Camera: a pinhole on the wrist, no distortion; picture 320 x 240 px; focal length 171.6 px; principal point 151.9 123.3 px. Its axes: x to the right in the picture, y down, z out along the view. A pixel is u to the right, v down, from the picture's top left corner.
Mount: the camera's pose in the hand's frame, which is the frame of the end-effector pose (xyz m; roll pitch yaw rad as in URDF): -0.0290 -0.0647 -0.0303 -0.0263 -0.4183 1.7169
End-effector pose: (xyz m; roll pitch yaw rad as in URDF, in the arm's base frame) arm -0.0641 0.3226 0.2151 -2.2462 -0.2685 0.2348
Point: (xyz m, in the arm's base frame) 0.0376 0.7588 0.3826
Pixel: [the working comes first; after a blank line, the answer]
In the camera's frame: -0.1680 -0.2343 0.3698

73.9 14.6
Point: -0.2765 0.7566 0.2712
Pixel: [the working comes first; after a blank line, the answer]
In the camera's frame: -0.1173 0.0888 0.4343

105.6 158.4
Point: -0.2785 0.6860 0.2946
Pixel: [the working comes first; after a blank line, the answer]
In the camera's frame: -0.1252 0.0990 0.3610

92.4 170.3
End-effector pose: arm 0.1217 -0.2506 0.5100 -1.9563 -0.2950 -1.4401
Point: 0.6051 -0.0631 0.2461
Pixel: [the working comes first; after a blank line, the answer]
In the camera's frame: 0.3258 0.1396 0.4921

265.5 172.0
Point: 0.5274 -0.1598 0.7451
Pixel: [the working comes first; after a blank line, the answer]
In the camera's frame: -0.1558 -0.0273 0.4247

88.9 112.3
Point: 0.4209 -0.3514 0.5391
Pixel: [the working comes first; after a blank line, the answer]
In the camera's frame: 0.0709 -0.1719 0.2899

193.9 21.6
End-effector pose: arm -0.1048 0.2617 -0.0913 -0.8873 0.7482 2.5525
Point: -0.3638 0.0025 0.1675
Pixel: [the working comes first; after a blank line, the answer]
In the camera's frame: 0.2959 0.0684 0.3731

288.0 154.8
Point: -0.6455 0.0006 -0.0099
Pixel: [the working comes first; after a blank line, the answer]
In the camera's frame: 0.3845 -0.2343 0.4798

289.4 39.5
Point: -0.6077 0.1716 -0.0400
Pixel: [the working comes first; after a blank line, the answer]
In the camera's frame: 0.2216 -0.2819 0.4271

240.9 10.0
